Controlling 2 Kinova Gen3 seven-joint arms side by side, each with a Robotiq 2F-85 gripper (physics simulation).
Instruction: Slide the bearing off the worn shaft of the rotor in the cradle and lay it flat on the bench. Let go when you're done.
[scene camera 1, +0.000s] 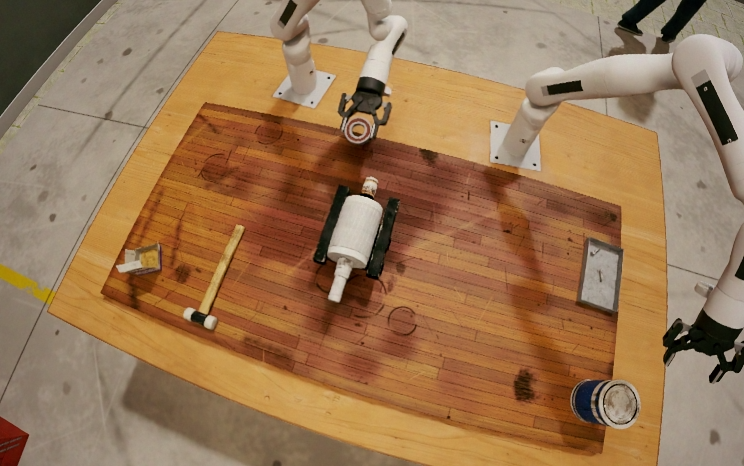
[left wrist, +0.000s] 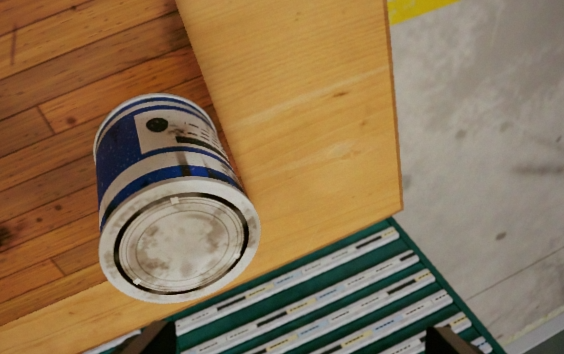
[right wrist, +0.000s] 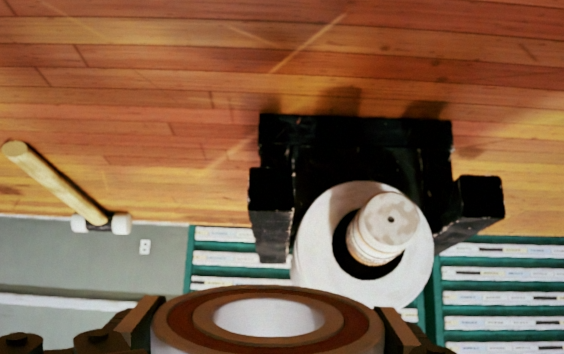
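Seen in the pictures: left gripper, fingertip midpoint: (scene camera 1: 688, 372) (left wrist: 300, 353); right gripper, fingertip midpoint: (scene camera 1: 357, 135) (right wrist: 268, 329); left arm's base, origin of the base link: (scene camera 1: 515, 145); right arm's base, origin of the base link: (scene camera 1: 304, 85).
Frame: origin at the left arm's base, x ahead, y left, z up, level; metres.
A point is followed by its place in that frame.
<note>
The bearing (scene camera 1: 357, 139) @[x 0.233, y -0.495, z 0.212 m] (right wrist: 183, 320) @[x 0.194, y -0.522, z 0.209 m], a ring with a reddish-brown seal, is off the shaft. My right gripper (scene camera 1: 357, 130) @[x 0.219, y -0.499, z 0.210 m] (right wrist: 268, 329) @[x 0.219, y -0.499, z 0.210 m] is shut on it by its outer rim and holds it in the air, behind the rotor in scene camera 1. The white rotor (scene camera 1: 355, 230) @[x 0.478, y -0.454, z 0.198 m] (right wrist: 312, 260) @[x 0.383, y -0.490, z 0.159 m] lies in the black cradle (scene camera 1: 327, 225) @[x 0.453, y -0.534, z 0.137 m] (right wrist: 355, 132) @[x 0.415, y -0.456, z 0.044 m]. Its worn shaft end (scene camera 1: 370, 187) @[x 0.342, y -0.443, z 0.165 m] (right wrist: 390, 220) @[x 0.312, y -0.444, z 0.147 m] is bare and points toward the arm bases. My left gripper (scene camera 1: 703, 351) (left wrist: 301, 340) @[x 0.719, y 0.277, z 0.317 m] is open and empty, past the bench's right edge in scene camera 1.
The wooden bench (scene camera 1: 263, 395) @[x 0.902, y -0.634, z 0.000 m] carries a hammer (scene camera 1: 221, 268) @[x 0.595, y -0.822, z 0.050 m] (right wrist: 57, 185) @[x 0.552, y -0.811, z 0.047 m] and a small open box (scene camera 1: 143, 259) @[x 0.613, y -1.101, z 0.028 m] at the left. A grey tray (scene camera 1: 600, 276) @[x 0.439, y 0.259, z 0.035 m] lies at the right, and a blue and white can (scene camera 1: 605, 403) @[x 0.793, y 0.186, z 0.163 m] (left wrist: 175, 200) @[x 0.753, y 0.241, z 0.163 m] stands at the near right corner.
</note>
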